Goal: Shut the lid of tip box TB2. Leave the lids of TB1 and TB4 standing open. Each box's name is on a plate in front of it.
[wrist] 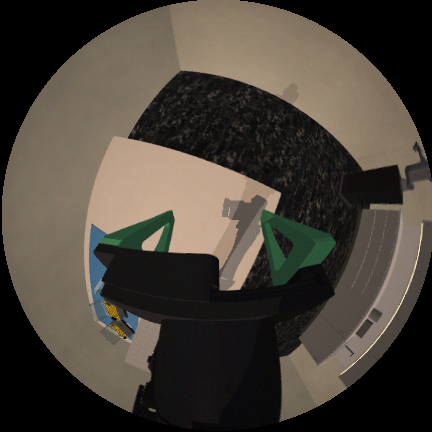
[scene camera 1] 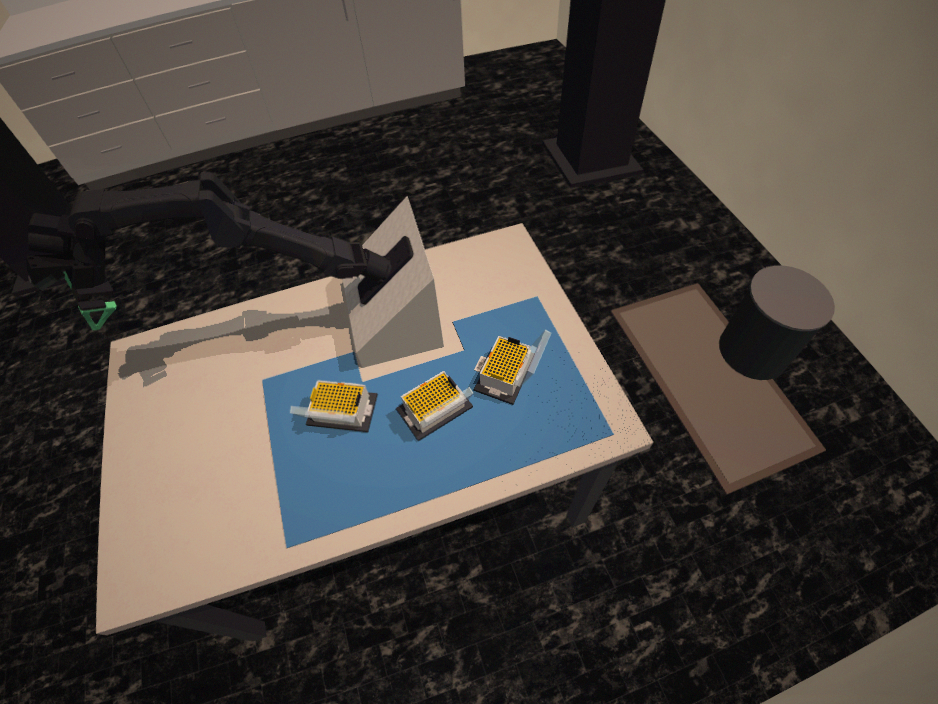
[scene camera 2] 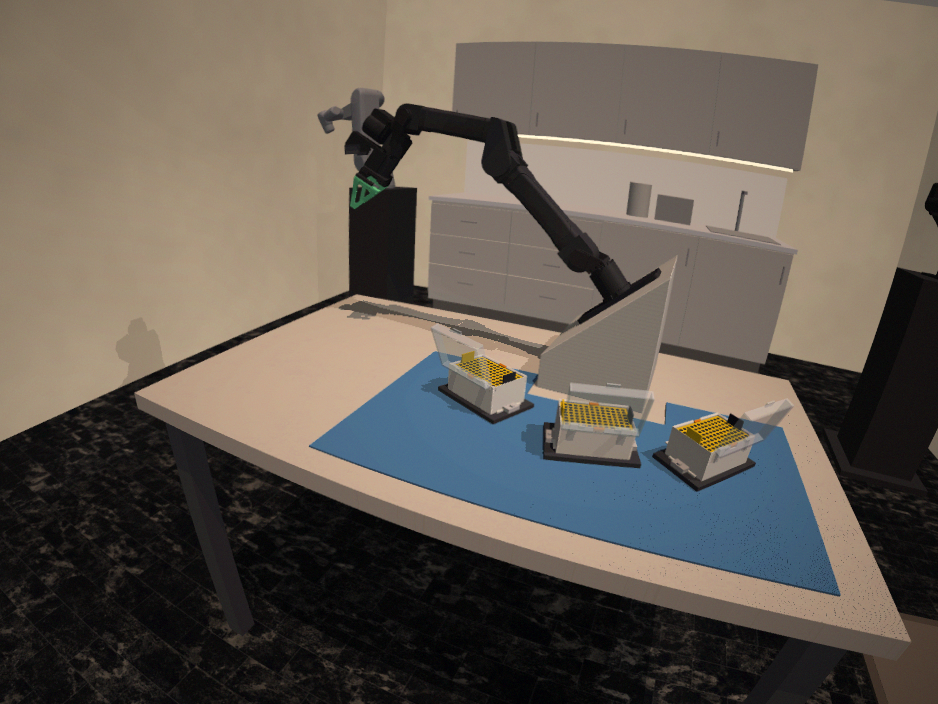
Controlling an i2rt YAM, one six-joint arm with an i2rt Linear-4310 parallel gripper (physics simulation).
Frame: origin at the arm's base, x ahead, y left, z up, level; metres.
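Seen in the pictures: gripper, fingertip midpoint: (wrist: 216, 214) (scene camera 1: 89, 316) (scene camera 2: 357, 204); arm's base, link origin: (scene camera 1: 385, 271) (scene camera 2: 620, 298).
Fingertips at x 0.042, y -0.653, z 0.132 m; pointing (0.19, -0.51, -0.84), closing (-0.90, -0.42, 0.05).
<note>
Offsets run from my fingertips to a thing's top centre. "pt": to the spot under its first point. Level surfaces: height alone.
Three white tip boxes with yellow perforated tops stand on dark bases: the left box (scene camera 1: 338, 401) (scene camera 2: 484, 386), the middle box {dx +0.256, dy +0.682, dz -0.244 m} (scene camera 1: 434, 400) (scene camera 2: 597, 441) and the right box {dx +0.214, dy +0.872, dz -0.244 m} (scene camera 1: 505, 365) (scene camera 2: 708, 454). The left lid {dx +0.268, dy +0.440, dz -0.156 m} (scene camera 1: 299, 411) (scene camera 2: 453, 344), the middle lid {pt dx +0.353, dy +0.709, dz -0.168 m} (scene camera 2: 609, 394) and the right lid {dx +0.264, dy +0.932, dz -0.156 m} (scene camera 1: 540, 352) (scene camera 2: 767, 419) are clear and stand open. The name plates cannot be read, so I cannot tell which box is TB2. My gripper (scene camera 1: 81, 304) (scene camera 2: 365, 192) (wrist: 216, 214) is open and empty, high up near the table's back left corner, far from the boxes.
The boxes stand on a blue mat {dz -0.310 m} (scene camera 1: 363, 484) (scene camera 2: 530, 484) on the light table {dz -0.313 m} (scene camera 1: 181, 469) (scene camera 2: 287, 378) (wrist: 150, 175). My arm's wedge-shaped mount (scene camera 1: 397, 325) (scene camera 2: 606, 348) rises behind the left and middle boxes. A dark pedestal (scene camera 2: 382, 242) (wrist: 372, 186) stands beyond the table.
</note>
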